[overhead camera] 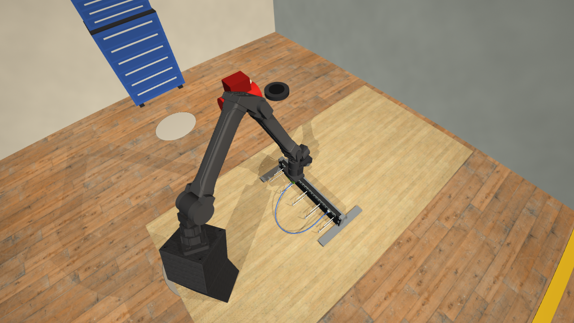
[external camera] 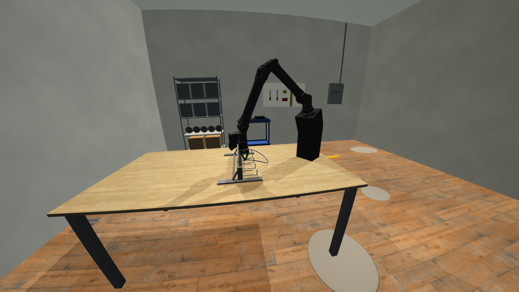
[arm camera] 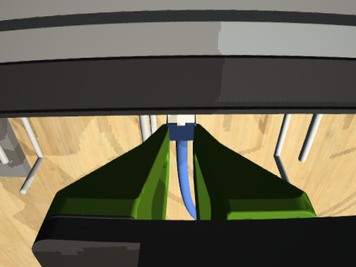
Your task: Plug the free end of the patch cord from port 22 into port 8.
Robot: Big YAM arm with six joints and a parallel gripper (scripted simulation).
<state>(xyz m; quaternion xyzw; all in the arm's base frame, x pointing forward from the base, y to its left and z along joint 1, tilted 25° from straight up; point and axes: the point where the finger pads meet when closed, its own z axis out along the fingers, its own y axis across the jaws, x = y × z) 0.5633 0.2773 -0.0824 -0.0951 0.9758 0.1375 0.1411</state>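
The cord plug lies 20 mm ahead of my hand and 10 mm to the left of it.
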